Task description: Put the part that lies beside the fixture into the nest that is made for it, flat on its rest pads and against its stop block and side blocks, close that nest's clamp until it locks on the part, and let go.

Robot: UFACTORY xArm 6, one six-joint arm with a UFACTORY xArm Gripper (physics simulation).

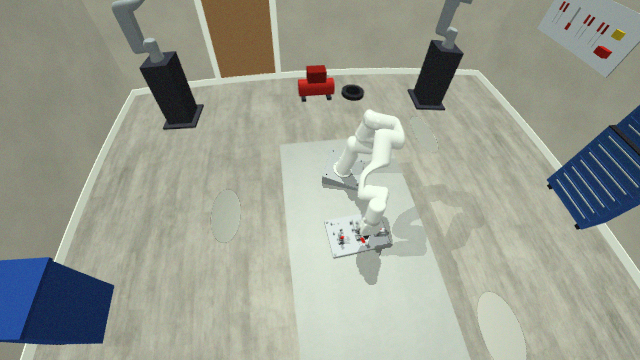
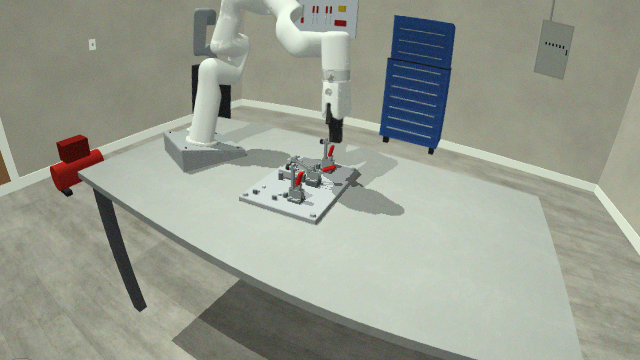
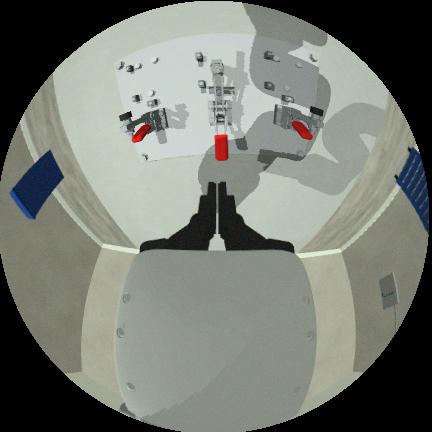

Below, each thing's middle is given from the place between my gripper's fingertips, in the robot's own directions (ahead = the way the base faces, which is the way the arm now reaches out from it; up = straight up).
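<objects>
There is the grey part (image 3: 227, 54), 13 cm below my hand. It is also 1 cm to the right of my hand and 14 cm behind it.
</objects>
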